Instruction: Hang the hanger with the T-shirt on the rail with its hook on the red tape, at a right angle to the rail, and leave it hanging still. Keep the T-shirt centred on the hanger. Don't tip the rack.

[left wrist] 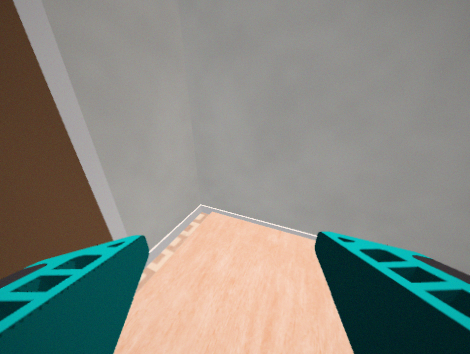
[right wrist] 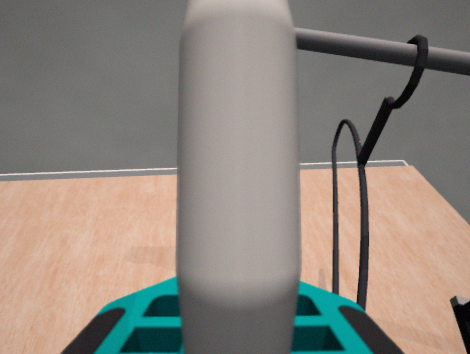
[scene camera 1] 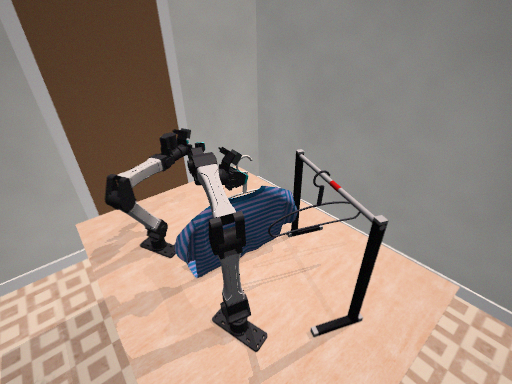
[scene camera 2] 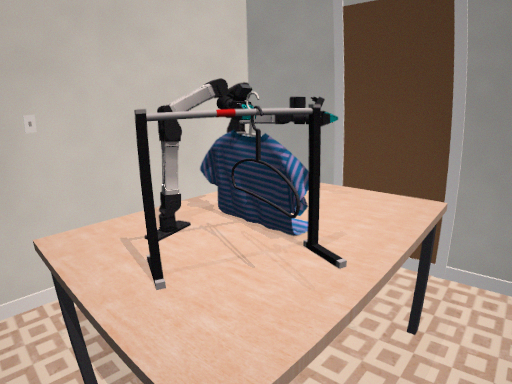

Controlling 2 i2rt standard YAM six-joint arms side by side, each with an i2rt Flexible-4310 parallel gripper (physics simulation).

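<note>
My right gripper (scene camera 1: 244,177) (scene camera 2: 247,111) (right wrist: 231,276) is shut on the stem of the light-grey hanger (scene camera 1: 245,187) (scene camera 2: 254,95) (right wrist: 239,150). The hook is up and apart from the rail, on the arms' side. The blue and pink striped T-shirt (scene camera 1: 260,215) (scene camera 2: 225,165) hangs from this hanger above the table; its lower hem slants in scene camera 2. The T-shirt does not show in the right wrist view. The red tape (scene camera 1: 335,185) (scene camera 2: 226,113) is on the grey rail (scene camera 1: 357,205) (scene camera 2: 185,115) (right wrist: 350,45). My left gripper (scene camera 2: 330,118) (left wrist: 232,241) is open and empty, away from the hanger.
A black hanger (scene camera 1: 320,195) (scene camera 2: 258,145) (right wrist: 375,130) hangs on the rail beside the tape, its loop reaching near the T-shirt. The rack (scene camera 1: 367,270) (scene camera 2: 149,200) stands upright on the wooden table (scene camera 1: 300,350) (scene camera 2: 225,310).
</note>
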